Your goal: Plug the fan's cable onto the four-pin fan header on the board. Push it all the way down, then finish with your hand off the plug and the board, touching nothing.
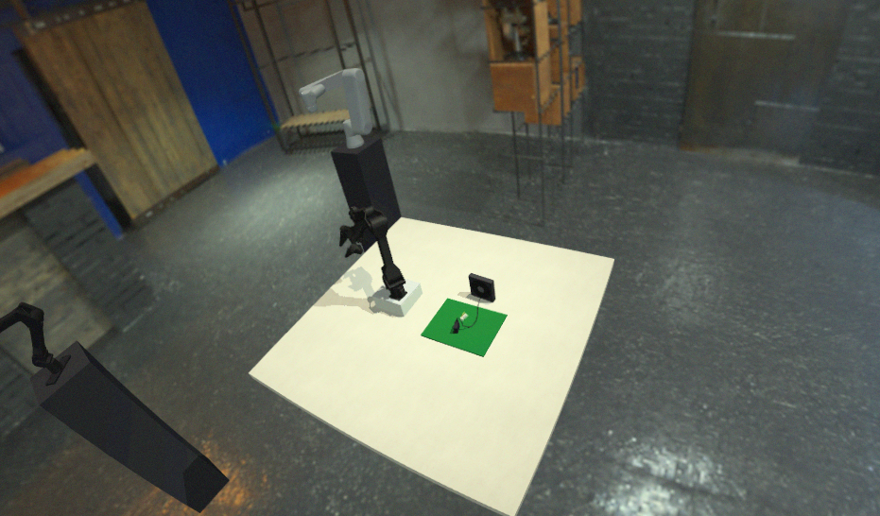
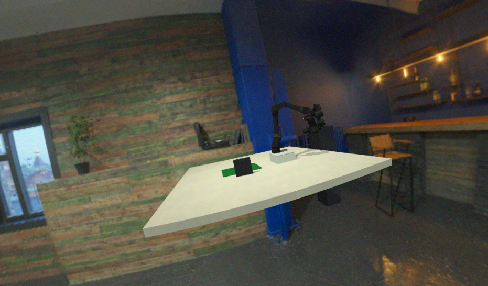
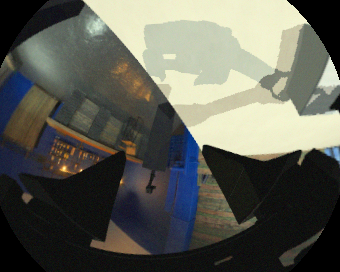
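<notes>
Right now my gripper tip is 69 cm short of the black plug, 16 cm above it and 8 cm to the left of it. Round my gripper tip: black fan box (70 cm ahead, 14 cm to the left, 12 cm below); pale header (68 cm ahead, 18 cm below); green board (71 cm ahead, 20 cm below, 4 cm to the right).
</notes>
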